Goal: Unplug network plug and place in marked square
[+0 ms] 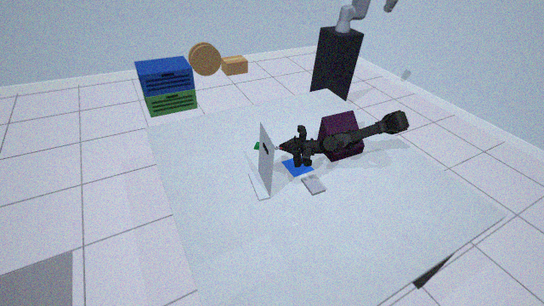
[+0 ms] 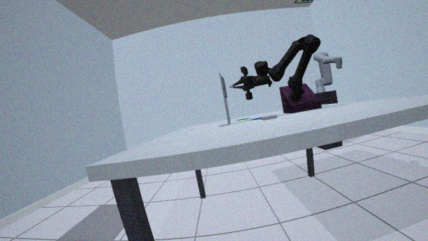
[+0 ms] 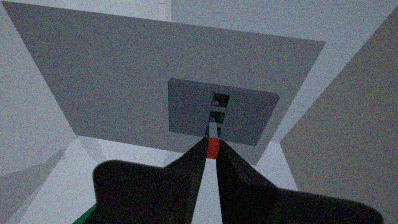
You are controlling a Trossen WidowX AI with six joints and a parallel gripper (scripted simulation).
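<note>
Now: the blue marked square 21 cm below my gripper tip, 16 cm behind it and 6 cm to the right of it. The rest, counted from my gripper tip: network plug: 1 cm ahead; flat grey slab: 21 cm below, 15 cm behind, 9 cm to the left; upright panel: 8 cm below, 6 cm ahead, 1 cm to the right.
</note>
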